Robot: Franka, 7 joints.
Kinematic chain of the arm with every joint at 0, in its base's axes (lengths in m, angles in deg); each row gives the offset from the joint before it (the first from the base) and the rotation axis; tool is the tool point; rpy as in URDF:
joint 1: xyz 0 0 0.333 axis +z
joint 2: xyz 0 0 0 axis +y
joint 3: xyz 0 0 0.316 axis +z
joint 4: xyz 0.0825 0 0 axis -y
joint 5: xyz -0.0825 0 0.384 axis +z
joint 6: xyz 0 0 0 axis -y
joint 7: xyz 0.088 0 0 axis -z
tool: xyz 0 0 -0.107 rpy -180 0 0
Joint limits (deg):
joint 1: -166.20..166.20
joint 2: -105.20..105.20
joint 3: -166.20..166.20
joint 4: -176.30..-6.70
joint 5: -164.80..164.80
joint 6: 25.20..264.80
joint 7: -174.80..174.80
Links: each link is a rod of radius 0.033 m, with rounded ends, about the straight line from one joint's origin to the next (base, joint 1, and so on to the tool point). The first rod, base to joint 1, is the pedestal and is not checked.
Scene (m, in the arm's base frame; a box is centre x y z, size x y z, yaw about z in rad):
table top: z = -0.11
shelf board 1: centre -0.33 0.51 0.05 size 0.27 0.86 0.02 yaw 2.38
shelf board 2: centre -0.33 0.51 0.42 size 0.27 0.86 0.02 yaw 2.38
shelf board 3: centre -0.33 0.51 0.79 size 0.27 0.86 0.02 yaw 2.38
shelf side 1: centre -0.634 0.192 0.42 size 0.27 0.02 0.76 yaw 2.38
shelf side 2: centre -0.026 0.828 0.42 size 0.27 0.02 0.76 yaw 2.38
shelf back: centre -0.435 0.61 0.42 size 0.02 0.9 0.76 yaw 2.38
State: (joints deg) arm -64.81 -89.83 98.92 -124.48 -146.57 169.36 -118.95
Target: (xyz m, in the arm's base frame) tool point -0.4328 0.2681 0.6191
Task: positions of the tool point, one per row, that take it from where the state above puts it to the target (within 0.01 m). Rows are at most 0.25 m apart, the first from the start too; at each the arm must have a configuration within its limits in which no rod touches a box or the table.
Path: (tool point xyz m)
1: 0.4751 0.3234 0.3034
2: 0.5241 0.3302 0.4401
3: 0.5620 0.2640 0.6023
4: 0.5654 0.1256 0.7594
5: 0.5206 0.3092 0.6785
6: 0.3825 0.4764 0.6187
7: 0.1697 0.5763 0.5851
8: -0.0737 0.5742 0.5779
9: -0.2918 0.4636 0.5920
10: -0.4328 0.2681 0.6191

